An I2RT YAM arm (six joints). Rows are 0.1 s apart.
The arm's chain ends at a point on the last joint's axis. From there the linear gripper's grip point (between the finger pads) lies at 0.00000 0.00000 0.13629 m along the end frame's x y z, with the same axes.
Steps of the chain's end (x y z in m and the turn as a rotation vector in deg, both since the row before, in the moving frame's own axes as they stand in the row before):
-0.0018, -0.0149, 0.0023, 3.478, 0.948, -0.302
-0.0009, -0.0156, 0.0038, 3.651, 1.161, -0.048
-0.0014, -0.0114, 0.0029, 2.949, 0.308, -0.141
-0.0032, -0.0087, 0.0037, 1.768, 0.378, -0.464
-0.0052, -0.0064, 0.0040, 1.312, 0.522, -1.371
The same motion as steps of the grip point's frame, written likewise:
0.0004, -0.0232, 0.0020, 3.478, 0.948, -0.302
0.0019, -0.0243, 0.0035, 3.651, 1.161, -0.048
-0.0007, -0.0184, 0.0027, 2.949, 0.308, -0.141
-0.0023, -0.0129, 0.0036, 1.768, 0.378, -0.464
-0.0040, -0.0095, 0.0040, 1.312, 0.522, -1.371

